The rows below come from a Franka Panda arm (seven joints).
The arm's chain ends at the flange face. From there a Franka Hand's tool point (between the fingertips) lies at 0.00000 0.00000 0.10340 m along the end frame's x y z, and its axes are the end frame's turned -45 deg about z.
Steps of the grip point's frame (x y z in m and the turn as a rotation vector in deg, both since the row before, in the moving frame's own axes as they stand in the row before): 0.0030 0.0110 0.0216 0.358 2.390 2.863; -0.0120 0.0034 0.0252 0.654 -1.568 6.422; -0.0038 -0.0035 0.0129 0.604 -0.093 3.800; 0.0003 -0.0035 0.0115 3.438 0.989 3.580; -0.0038 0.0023 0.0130 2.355 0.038 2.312
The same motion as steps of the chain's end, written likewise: 0.0072 0.0091 0.0217 1.943 1.437 2.863; -0.0032 0.0099 0.0252 -0.646 -1.571 6.422; -0.0043 0.0009 0.0129 0.361 -0.493 3.800; 0.0007 0.0031 0.0117 3.130 -1.732 3.580; 0.0018 0.0074 0.0131 1.692 -1.638 2.312
